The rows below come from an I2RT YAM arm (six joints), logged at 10 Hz.
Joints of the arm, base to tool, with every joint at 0 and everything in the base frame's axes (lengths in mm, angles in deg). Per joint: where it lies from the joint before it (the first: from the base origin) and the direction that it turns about. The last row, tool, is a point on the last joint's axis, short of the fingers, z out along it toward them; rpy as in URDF.
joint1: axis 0 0 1 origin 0 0 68
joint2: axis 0 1 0 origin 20 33.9 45.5
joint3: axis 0 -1 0 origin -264 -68.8 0
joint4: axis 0 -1 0 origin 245 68.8 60
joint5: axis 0 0 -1 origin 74 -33.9 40.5
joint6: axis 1 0 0 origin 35.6 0 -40.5
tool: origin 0 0 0 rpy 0 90 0
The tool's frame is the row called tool.
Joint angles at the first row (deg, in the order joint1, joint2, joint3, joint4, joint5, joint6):
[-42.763, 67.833, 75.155, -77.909, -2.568, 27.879]
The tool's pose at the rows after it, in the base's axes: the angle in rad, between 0 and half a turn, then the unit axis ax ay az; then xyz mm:
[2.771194, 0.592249, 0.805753, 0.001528, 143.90, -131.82, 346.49]
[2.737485, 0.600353, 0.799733, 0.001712, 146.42, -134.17, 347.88]
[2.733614, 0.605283, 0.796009, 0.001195, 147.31, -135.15, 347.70]
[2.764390, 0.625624, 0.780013, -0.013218, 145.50, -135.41, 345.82]
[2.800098, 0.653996, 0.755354, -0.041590, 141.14, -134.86, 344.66]
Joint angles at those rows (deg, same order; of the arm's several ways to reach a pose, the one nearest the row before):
[-42.960, 67.834, 75.156, -76.249, -2.568, 30.152]
[-42.960, 67.833, 75.154, -74.302, -2.568, 31.353]
[-42.961, 67.986, 75.156, -73.910, -2.394, 32.030]
[-42.961, 68.270, 75.156, -75.221, -0.099, 34.522]
[-42.982, 68.247, 75.153, -77.144, 3.923, 38.108]

